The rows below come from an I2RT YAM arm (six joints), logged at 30 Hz.
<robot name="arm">
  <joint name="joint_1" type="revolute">
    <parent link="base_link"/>
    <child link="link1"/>
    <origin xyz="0 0 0.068" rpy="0 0 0"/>
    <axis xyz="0 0 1"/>
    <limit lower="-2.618" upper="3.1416"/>
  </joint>
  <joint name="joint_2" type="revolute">
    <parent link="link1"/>
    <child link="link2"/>
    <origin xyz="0.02 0.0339 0.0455" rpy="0 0 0"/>
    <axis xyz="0 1 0"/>
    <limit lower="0" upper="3.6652"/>
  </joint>
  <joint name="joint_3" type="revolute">
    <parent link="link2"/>
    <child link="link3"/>
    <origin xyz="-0.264 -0.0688 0" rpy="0 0 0"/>
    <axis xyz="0 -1 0"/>
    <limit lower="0" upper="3.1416"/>
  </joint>
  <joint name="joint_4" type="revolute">
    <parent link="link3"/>
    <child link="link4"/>
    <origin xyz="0.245 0.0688 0.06" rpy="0 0 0"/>
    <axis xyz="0 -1 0"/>
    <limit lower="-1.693" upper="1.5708"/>
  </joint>
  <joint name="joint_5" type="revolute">
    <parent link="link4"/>
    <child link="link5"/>
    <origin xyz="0.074 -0.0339 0.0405" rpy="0 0 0"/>
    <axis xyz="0 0 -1"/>
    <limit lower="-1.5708" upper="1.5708"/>
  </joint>
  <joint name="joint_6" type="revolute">
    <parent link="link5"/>
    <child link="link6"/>
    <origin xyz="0.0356 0 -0.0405" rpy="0 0 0"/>
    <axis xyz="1 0 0"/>
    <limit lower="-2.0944" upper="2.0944"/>
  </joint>
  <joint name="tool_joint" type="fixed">
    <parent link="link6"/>
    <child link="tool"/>
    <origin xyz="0 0 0" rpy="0 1.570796 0"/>
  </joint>
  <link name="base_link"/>
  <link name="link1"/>
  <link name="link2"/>
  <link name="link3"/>
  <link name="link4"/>
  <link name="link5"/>
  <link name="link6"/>
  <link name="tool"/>
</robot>
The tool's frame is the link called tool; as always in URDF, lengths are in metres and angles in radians.
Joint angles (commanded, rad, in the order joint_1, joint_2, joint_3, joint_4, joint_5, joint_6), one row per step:
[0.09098 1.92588 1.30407 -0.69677 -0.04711 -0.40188]
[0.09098 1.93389 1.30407 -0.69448 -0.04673 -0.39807]
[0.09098 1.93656 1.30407 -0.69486 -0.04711 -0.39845]
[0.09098 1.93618 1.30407 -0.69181 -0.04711 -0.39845]
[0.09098 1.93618 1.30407 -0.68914 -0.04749 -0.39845]
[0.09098 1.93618 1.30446 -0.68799 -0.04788 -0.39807]
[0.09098 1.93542 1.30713 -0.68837 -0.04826 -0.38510]
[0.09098 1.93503 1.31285 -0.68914 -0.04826 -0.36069]
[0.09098 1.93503 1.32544 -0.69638 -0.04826 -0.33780]
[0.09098 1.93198 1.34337 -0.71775 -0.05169 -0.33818]
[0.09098 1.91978 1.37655 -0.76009 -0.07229 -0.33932]
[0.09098 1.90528 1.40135 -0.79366 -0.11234 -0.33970]
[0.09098 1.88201 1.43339 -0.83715 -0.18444 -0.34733]
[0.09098 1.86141 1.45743 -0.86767 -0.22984 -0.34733]
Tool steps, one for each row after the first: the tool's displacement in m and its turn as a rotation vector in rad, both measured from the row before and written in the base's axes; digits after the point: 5 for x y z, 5 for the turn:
[0.00061 0.00004 -0.00277 0.00003 0.00593 -0.00378]
[0.00008 0.00002 -0.00095 0.00000 0.00304 0.00046]
[0.00031 0.00003 0.00022 0.00031 -0.00342 0.00000]
[0.00028 0.00004 0.00007 0.00061 -0.00263 0.00009]
[0.00020 0.00003 0.00013 0.00061 -0.00147 -0.00027]
[0.00046 0.00006 0.00096 0.00381 -0.00209 -0.01245]
[0.00104 0.00010 0.00161 0.00655 -0.00358 -0.02358]
[0.00172 0.00016 0.00311 0.00629 -0.00369 -0.02208]
[0.00105 0.00022 0.00524 0.00316 0.00066 0.00126]
[0.00088 0.00082 0.01209 0.01978 -0.00132 0.00651]
[-0.00039 0.00139 0.01109 0.03886 -0.00224 0.01106]
[-0.00165 0.00240 0.01623 0.06813 -0.00678 0.02712]
[-0.00187 0.00142 0.01344 0.04458 -0.01011 0.01307]

